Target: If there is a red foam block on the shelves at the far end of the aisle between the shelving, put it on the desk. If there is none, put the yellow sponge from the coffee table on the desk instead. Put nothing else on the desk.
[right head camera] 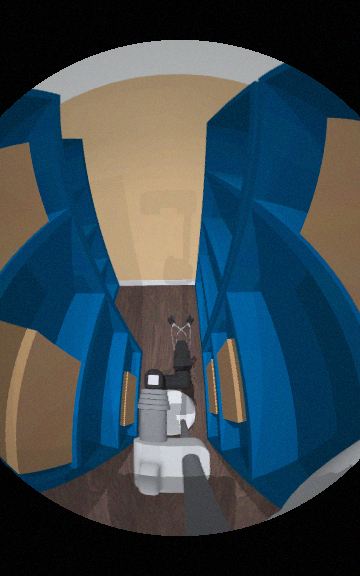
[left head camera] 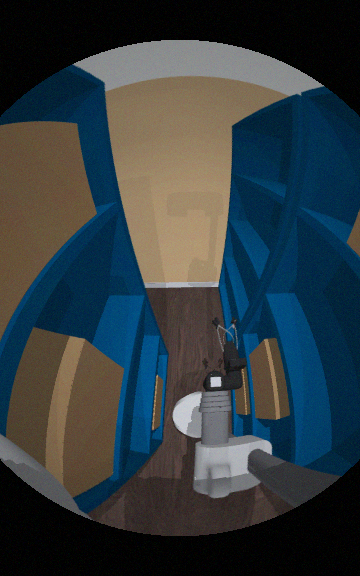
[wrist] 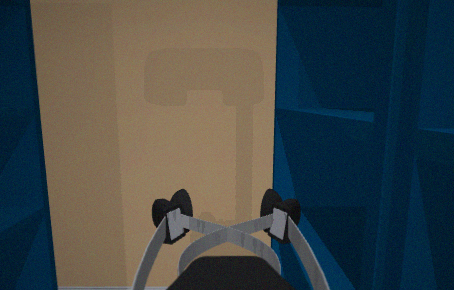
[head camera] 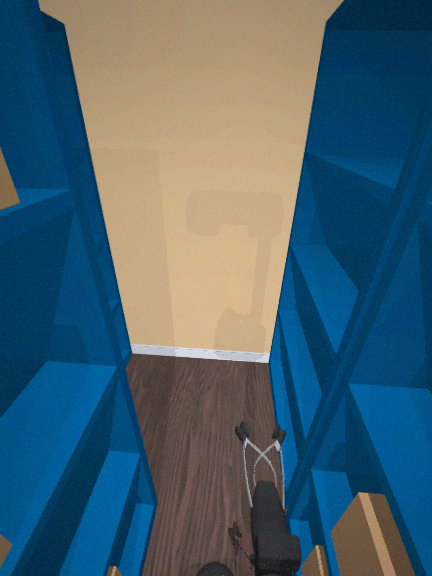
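Where they show: gripper, fingertip midpoint: (right head camera: 180, 315) (left head camera: 223, 317) (wrist: 226, 206) (head camera: 259, 424); robot's base, origin of the base link: (right head camera: 170, 411) (left head camera: 197, 413).
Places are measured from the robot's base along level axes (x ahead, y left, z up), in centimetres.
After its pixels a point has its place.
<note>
My gripper (head camera: 261, 433) {x 48.1, y -8.4, z 90.3 cm} (left head camera: 225, 323) {x 48.1, y -8.4, z 90.3 cm} (right head camera: 180, 320) {x 48.1, y -8.4, z 90.3 cm} (wrist: 226, 206) {x 48.1, y -8.4, z 90.3 cm} is open and empty, low in the aisle, nearer the right-hand shelving in the head camera view. Blue shelving stands on the left (head camera: 82, 385) {x 50.3, y 36.2, z 96.3 cm} (left head camera: 125, 320) {x 42.2, y 36.0, z 96.3 cm} (right head camera: 90, 320) {x 40.6, y 32.8, z 96.3 cm} and on the right (head camera: 400, 415) {x 49.4, y -40.0, z 96.3 cm} (left head camera: 287, 320) {x 40.6, y -38.3, z 96.3 cm} (right head camera: 250, 320) {x 40.6, y -39.4, z 96.3 cm} of the aisle. The shelf boards that show at the far end have no red block that I can see; their inner parts are partly hidden by uprights. The red foam block, the yellow sponge, the coffee table and the desk do not show in these views.
A beige wall (head camera: 200, 150) {x 156.2, y 20.0, z 141.3 cm} (left head camera: 175, 150) {x 156.2, y 16.4, z 161.9 cm} (right head camera: 145, 150) {x 156.2, y 19.1, z 161.0 cm} (wrist: 90, 150) {x 156.0, y 55.2, z 76.3 cm} closes the aisle, with a white skirting board (head camera: 200, 353) {x 154.8, y 21.9, z 2.4 cm} at its foot. Brown boxes (head camera: 372, 535) (left head camera: 70, 410) {x 3.0, y 31.8, z 122.0 cm} (right head camera: 45, 400) {x 2.0, y 31.8, z 112.4 cm} sit on the shelves on both sides. The dark wood floor (head camera: 200, 425) {x 101.0, y 14.8, z -2.7 cm} runs between the narrow sides.
</note>
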